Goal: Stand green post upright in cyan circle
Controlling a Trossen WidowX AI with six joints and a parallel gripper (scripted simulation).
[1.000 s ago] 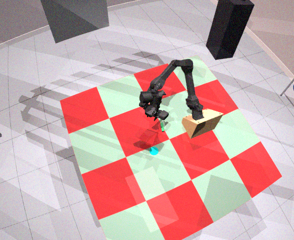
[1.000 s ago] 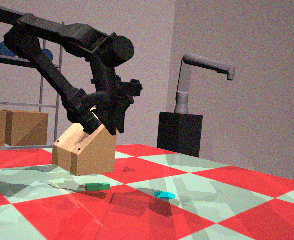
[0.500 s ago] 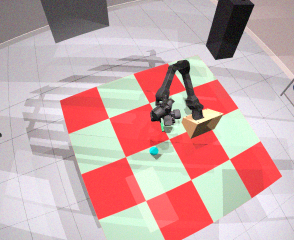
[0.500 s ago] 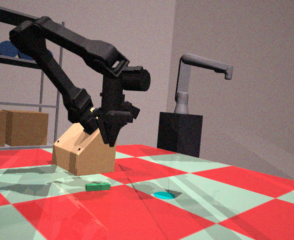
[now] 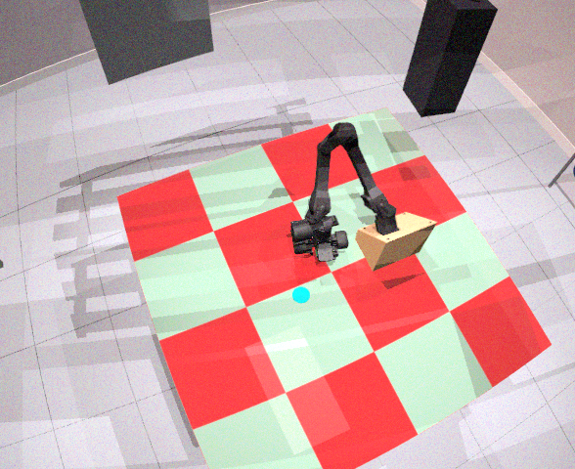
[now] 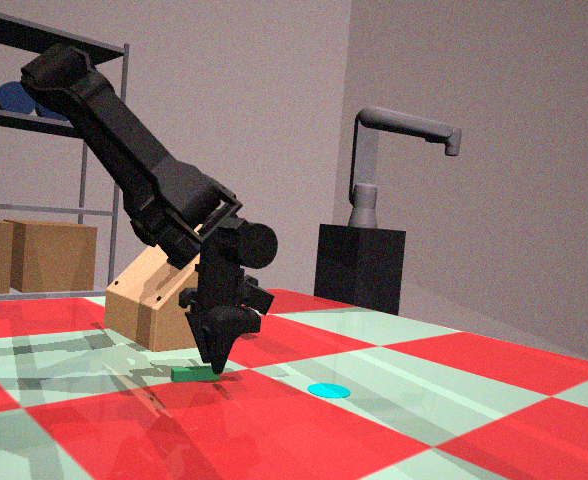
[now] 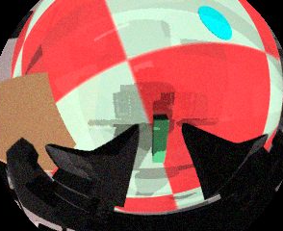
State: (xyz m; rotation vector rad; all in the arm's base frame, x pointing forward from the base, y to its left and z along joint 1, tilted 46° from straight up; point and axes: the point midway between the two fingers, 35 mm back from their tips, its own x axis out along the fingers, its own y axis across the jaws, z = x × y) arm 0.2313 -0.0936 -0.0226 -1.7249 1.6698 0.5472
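Now: gripper tip 13 cm to the right of the cyan circle, 11 cm short of it and 1 cm above it. Also, from my gripper tip: green post (2 cm to the right, 1 cm below).
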